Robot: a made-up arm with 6 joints. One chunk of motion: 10 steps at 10 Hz.
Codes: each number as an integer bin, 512 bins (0 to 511) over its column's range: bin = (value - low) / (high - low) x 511, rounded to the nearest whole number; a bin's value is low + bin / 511 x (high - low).
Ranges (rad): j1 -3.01..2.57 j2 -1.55..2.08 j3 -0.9..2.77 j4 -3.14..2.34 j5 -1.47..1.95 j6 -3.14..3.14
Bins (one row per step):
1: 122 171 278 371 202 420
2: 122 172 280 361 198 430
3: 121 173 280 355 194 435
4: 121 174 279 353 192 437
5: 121 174 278 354 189 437
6: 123 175 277 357 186 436
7: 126 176 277 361 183 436
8: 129 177 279 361 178 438
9: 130 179 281 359 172 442
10: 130 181 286 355 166 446
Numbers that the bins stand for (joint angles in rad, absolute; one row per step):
1: -1.6778 -0.3353 1.0966 0.8386 -0.1181 2.0216
2: -1.6778 -0.3282 1.1110 0.7314 -0.1448 2.1445
3: -1.6887 -0.3211 1.1110 0.6670 -0.1716 2.2060
4: -1.6887 -0.3140 1.1038 0.6456 -0.1850 2.2306
5: -1.6887 -0.3140 1.0966 0.6563 -0.2051 2.2306
6: -1.6669 -0.3068 1.0894 0.6885 -0.2251 2.2183
7: -1.6341 -0.2997 1.0894 0.7314 -0.2452 2.2183
8: -1.6014 -0.2926 1.1038 0.7314 -0.2787 2.2429
9: -1.5904 -0.2784 1.1181 0.7099 -0.3188 2.2920
10: -1.5904 -0.2642 1.1541 0.6670 -0.3590 2.3412

